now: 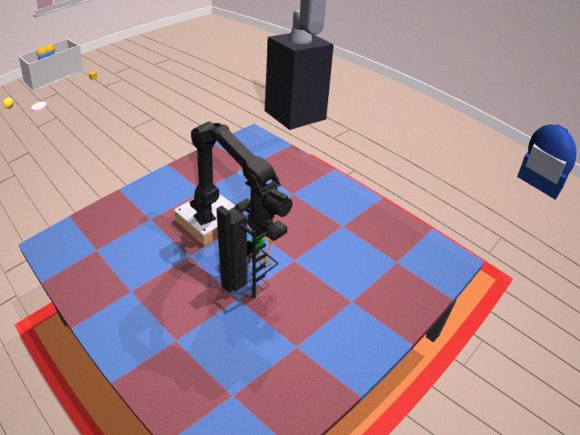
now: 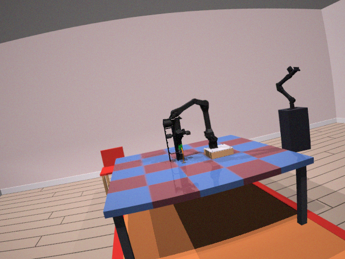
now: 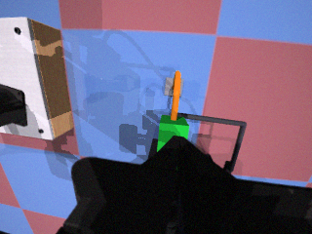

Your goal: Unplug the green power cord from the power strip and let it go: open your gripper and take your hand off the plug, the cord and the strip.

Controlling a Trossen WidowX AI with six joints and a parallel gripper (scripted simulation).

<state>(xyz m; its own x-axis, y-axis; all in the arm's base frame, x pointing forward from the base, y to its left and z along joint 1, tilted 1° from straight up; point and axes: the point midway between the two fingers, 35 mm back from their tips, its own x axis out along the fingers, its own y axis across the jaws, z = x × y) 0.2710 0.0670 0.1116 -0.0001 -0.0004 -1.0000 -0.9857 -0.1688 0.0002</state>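
My gripper tip is now 3 cm to the left of the green plug and 1 cm above it. From my gripper tip the other things lie so: thin black rack (10 cm ahead, 8 cm to the right, 1 cm above); then black power strip (2 cm ahead, 11 cm to the right, 1 cm above).
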